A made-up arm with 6 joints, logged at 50 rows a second.
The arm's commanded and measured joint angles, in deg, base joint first. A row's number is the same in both.
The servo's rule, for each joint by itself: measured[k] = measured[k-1] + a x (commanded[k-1-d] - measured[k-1]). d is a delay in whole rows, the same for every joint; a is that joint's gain. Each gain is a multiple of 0.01, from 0.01 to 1. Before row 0 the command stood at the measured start. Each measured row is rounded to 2 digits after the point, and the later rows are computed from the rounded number. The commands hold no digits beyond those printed.
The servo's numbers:
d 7
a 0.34 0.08 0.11 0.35 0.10 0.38
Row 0, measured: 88.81, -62.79, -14.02, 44.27, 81.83, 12.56
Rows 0 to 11, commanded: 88.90, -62.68, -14.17, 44.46, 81.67, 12.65; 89.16, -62.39, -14.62, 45.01, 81.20, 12.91; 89.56, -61.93, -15.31, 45.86, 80.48, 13.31; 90.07, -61.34, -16.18, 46.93, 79.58, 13.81; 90.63, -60.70, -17.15, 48.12, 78.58, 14.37; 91.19, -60.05, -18.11, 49.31, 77.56, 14.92; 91.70, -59.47, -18.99, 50.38, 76.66, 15.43; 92.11, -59.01, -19.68, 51.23, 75.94, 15.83; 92.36, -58.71, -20.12, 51.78, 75.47, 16.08; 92.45, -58.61, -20.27, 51.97, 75.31, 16.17; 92.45, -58.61, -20.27, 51.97, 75.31, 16.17; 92.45, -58.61, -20.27, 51.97, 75.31, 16.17
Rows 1 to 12, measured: 88.81, -62.79, -14.02, 44.27, 81.83, 12.56; 88.81, -62.79, -14.02, 44.27, 81.83, 12.56; 88.81, -62.79, -14.02, 44.27, 81.83, 12.56; 88.81, -62.79, -14.02, 44.27, 81.83, 12.56; 88.81, -62.79, -14.02, 44.27, 81.83, 12.56; 88.81, -62.79, -14.02, 44.27, 81.83, 12.56; 88.81, -62.79, -14.02, 44.27, 81.83, 12.56; 88.84, -62.78, -14.04, 44.34, 81.81, 12.59; 88.95, -62.75, -14.10, 44.57, 81.75, 12.71; 89.16, -62.68, -14.23, 45.02, 81.62, 12.94; 89.47, -62.57, -14.44, 45.69, 81.42, 13.27; 89.86, -62.42, -14.74, 46.54, 81.14, 13.69
